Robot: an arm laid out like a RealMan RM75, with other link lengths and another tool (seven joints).
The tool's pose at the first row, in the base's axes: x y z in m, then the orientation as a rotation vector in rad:
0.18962 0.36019 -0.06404 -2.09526 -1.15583 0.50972
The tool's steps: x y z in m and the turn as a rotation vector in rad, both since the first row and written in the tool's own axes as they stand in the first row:
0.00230 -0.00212 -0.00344 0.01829 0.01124 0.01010
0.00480 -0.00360 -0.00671 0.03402 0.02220 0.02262
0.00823 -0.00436 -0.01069 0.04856 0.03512 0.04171
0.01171 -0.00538 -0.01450 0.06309 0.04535 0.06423
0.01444 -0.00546 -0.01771 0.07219 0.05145 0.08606
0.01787 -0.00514 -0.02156 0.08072 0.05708 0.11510
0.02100 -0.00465 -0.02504 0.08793 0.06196 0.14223
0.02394 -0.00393 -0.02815 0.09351 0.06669 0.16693
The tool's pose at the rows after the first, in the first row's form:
0.19173 0.36165 -0.06016 -2.08678 -1.13069 0.51077
0.19421 0.36310 -0.05686 -2.08193 -1.10460 0.51197
0.19804 0.36480 -0.05361 -2.08223 -1.07152 0.51342
0.20164 0.36671 -0.05028 -2.08440 -1.03656 0.51927
0.20502 0.36785 -0.04804 -2.09044 -1.00710 0.52670
0.20940 0.36920 -0.04565 -2.10114 -0.97081 0.53753
0.21349 0.37038 -0.04364 -2.11142 -0.93733 0.54761
0.21739 0.37144 -0.04205 -2.12132 -0.90702 0.55594

